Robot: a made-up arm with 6 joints.
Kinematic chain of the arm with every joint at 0, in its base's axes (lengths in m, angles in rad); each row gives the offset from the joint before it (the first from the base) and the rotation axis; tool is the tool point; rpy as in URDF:
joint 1: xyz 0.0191 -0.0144 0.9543 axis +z
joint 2: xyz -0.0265 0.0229 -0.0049 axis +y
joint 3: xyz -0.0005 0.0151 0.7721 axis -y
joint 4: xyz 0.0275 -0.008 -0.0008 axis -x
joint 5: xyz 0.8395 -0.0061 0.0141 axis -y
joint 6: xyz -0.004 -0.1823 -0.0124 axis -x
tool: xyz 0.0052 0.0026 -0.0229 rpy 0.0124 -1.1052 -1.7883
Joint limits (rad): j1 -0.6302..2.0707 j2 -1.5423..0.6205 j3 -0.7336..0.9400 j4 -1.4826..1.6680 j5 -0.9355..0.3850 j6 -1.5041..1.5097
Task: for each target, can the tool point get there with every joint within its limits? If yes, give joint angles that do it. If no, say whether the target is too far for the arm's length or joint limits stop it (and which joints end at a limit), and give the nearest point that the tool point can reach.
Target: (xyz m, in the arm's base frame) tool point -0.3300 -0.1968 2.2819
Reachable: yes | joints 0.3020 -0.9048 0.1824 1.1240 0.1529 0.9965
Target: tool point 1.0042 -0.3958 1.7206
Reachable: yes | joints -0.2349 0.2979 0.4066 -0.2574 -0.7051 -0.2202
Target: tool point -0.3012 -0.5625 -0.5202
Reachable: no: joint limits stop it (at a limit: joint 1, joint 2, joint 3, joint 5) | nearest point 0.3239 -0.3644 0.6868 | short by 1.374 m
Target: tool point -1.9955 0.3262 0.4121
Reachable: no: too far | nearest point -1.5614 0.2528 1.3281 | short by 1.016 m
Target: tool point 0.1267 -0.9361 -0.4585
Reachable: no: joint limits stop it (at a limit: joint 1, joint 2, joint 3, joint 5) | nearest point 0.3634 -0.4709 0.7060 | short by 1.276 m
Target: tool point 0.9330 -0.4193 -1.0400
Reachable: no: too far | nearest point 0.5831 -0.2643 0.6960 | short by 1.778 m
